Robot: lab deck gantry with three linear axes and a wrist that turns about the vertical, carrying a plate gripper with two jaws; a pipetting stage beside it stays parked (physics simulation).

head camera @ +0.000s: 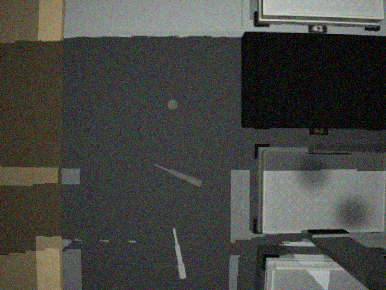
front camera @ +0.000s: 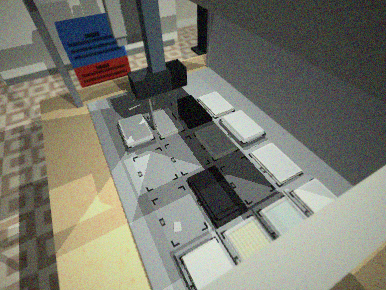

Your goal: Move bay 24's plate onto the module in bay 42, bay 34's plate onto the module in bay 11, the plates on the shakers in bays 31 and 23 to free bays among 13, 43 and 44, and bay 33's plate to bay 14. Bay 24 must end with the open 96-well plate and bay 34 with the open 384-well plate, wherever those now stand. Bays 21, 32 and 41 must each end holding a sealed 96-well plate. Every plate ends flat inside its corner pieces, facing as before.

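Note:
My gripper is down at bay 21, its jaws against both long sides of the pale plate, which looks level; one jaw's far side is hidden in the front view. A pale plate stands raised at bay 11, another at bay 42. Bay 41's plate, bay 43's, bay 44's and bay 14's are white. A yellow-welled plate is in bay 24, a pale bluish one in bay 34. Bay 32's plate is shaded.
Black shakers stand in bay 31 and bay 23, with no plate visible on top. A small pale scrap lies in bay 13. Two thin tapered pieces and a small disc lie beyond bays 21 and 31.

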